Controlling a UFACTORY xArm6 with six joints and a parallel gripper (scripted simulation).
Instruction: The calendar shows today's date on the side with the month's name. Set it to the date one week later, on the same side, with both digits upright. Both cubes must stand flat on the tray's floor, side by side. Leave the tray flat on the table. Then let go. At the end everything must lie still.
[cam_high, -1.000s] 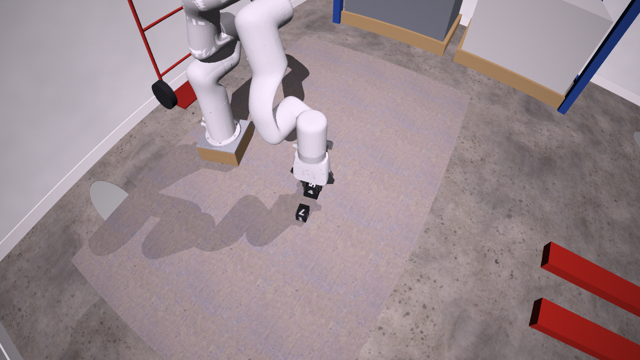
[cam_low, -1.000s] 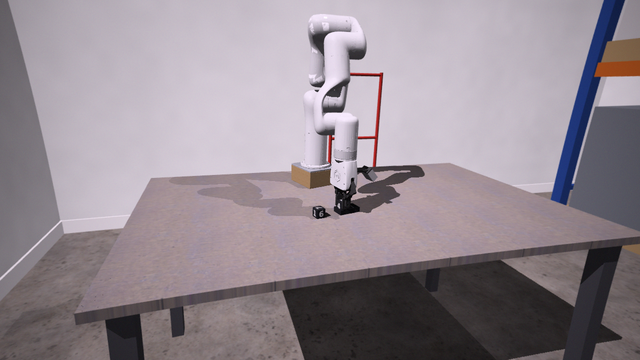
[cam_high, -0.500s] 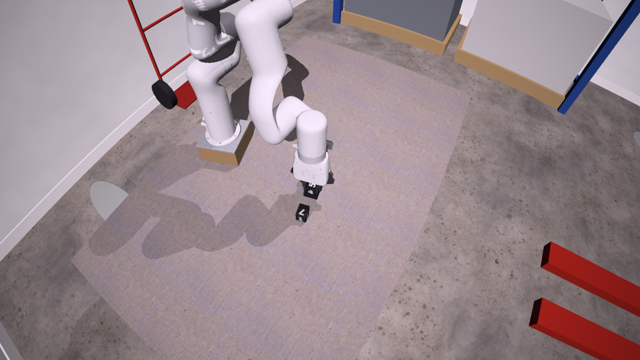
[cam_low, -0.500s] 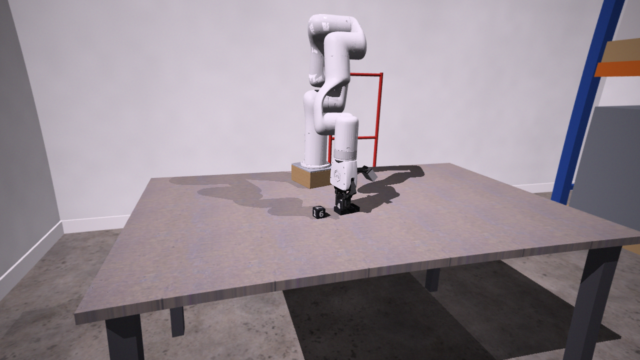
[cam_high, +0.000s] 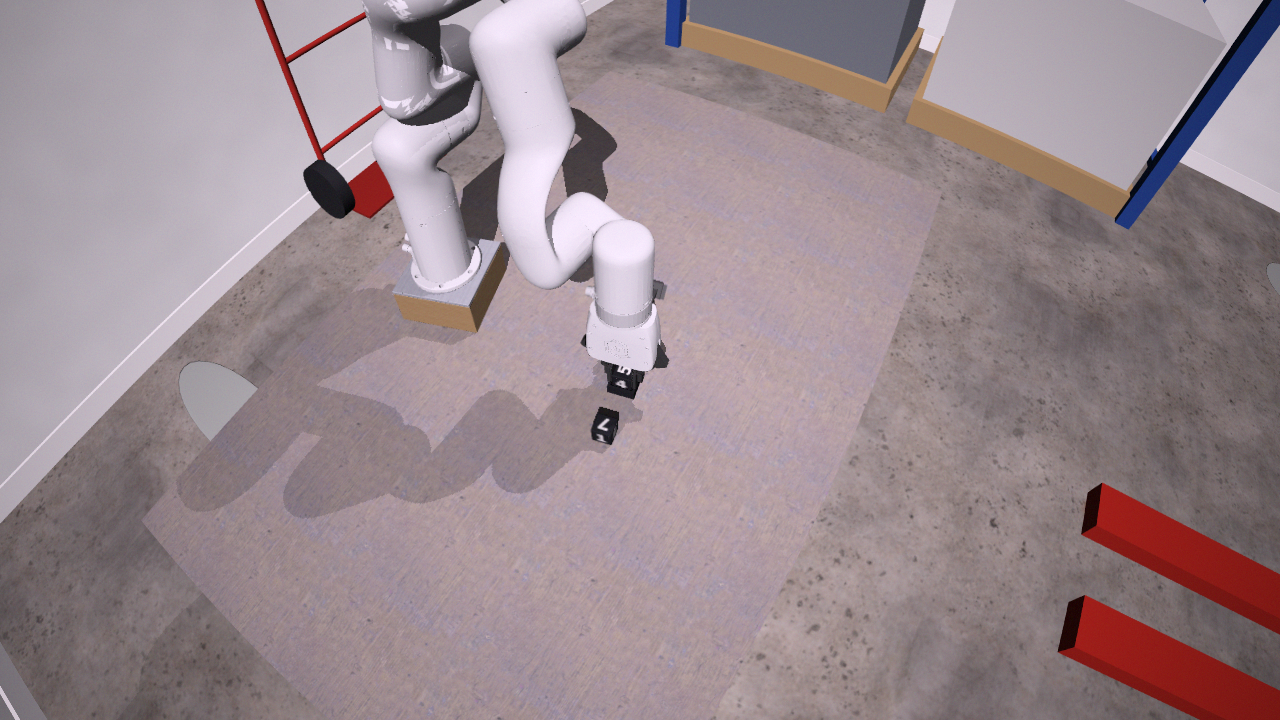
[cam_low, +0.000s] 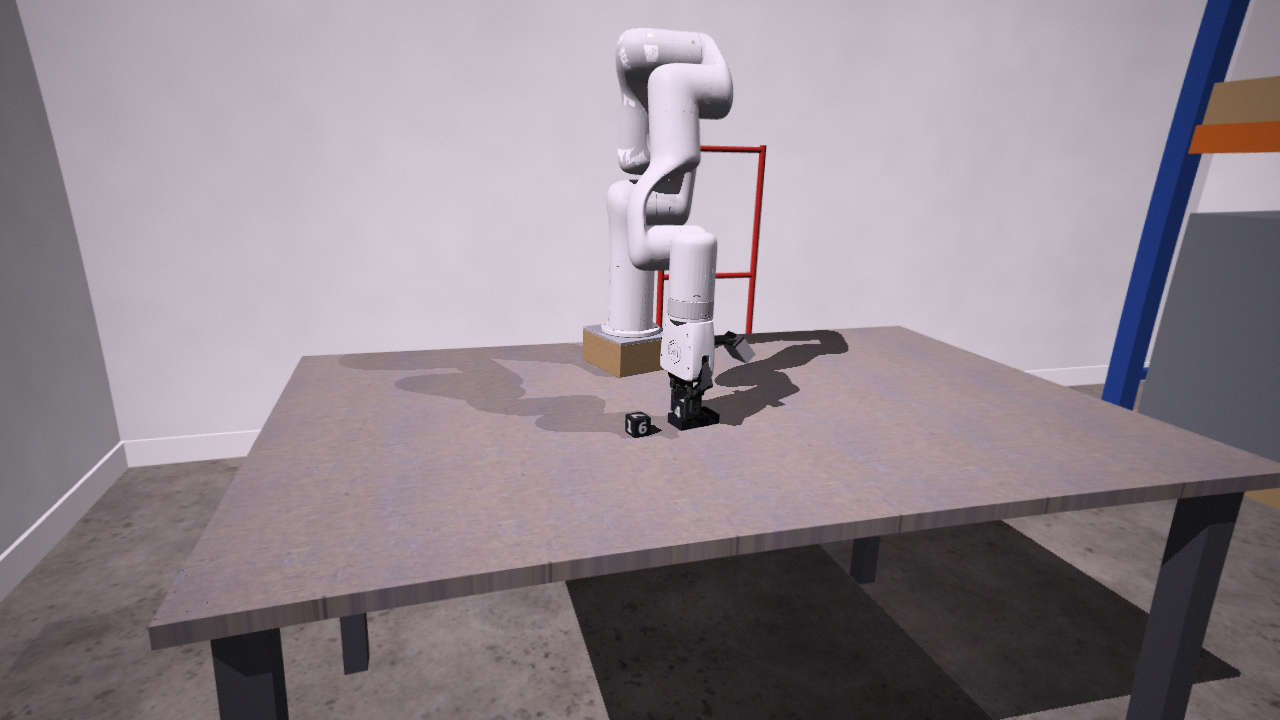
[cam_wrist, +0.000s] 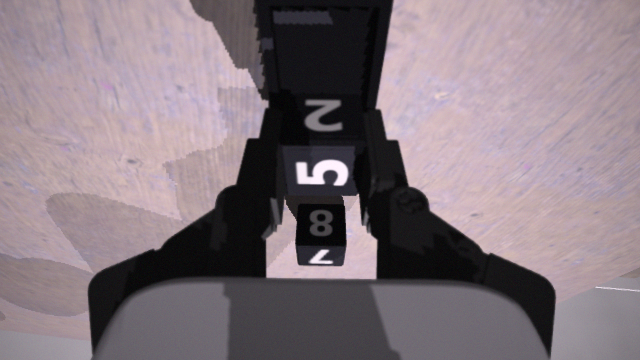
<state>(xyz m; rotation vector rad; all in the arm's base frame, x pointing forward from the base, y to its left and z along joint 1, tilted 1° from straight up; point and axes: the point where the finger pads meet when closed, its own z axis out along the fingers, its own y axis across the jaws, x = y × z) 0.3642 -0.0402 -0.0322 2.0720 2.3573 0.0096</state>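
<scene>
The black tray lies 3 cm below my hand and 2 cm to the left of it.
</scene>
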